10 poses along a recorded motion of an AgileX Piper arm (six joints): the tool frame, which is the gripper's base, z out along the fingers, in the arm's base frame.
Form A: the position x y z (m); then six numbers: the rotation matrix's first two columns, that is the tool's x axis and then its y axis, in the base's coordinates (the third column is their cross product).
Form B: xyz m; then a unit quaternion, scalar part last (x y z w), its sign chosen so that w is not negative. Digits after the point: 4 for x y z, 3 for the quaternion.
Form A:
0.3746 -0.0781 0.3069 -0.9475 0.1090 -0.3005 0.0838 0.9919 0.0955
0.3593 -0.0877 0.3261 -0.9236 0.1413 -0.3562 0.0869 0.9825 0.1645
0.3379 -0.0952 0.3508 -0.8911 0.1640 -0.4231 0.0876 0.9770 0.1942
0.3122 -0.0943 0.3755 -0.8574 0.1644 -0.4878 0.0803 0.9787 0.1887
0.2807 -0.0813 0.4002 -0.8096 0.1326 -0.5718 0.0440 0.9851 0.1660
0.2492 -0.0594 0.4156 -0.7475 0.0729 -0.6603 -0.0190 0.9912 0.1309
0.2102 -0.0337 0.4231 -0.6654 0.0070 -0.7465 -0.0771 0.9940 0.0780
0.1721 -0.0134 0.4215 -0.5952 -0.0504 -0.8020 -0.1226 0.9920 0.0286
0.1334 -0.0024 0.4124 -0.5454 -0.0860 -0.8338 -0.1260 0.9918 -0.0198
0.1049 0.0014 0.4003 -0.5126 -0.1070 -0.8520 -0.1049 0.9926 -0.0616
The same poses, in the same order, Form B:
0.3746 -0.0781 0.3069 0.049 0.986 0.041 0.154
0.3593 -0.0877 0.3261 0.058 0.978 0.073 0.186
0.3379 -0.0952 0.3508 0.065 0.969 0.085 0.224
0.3122 -0.0943 0.3755 0.064 0.960 0.081 0.259
0.2807 -0.0813 0.4002 0.047 0.948 0.073 0.305
0.2492 -0.0594 0.4156 0.014 0.932 0.065 0.355
0.2102 -0.0337 0.4231 -0.019 0.911 0.051 0.409
0.1721 -0.0134 0.4215 -0.048 0.892 0.040 0.447
0.1334 -0.0024 0.4124 -0.060 0.879 0.021 0.473
0.1049 0.0014 0.4003 -0.061 0.870 -0.001 0.490

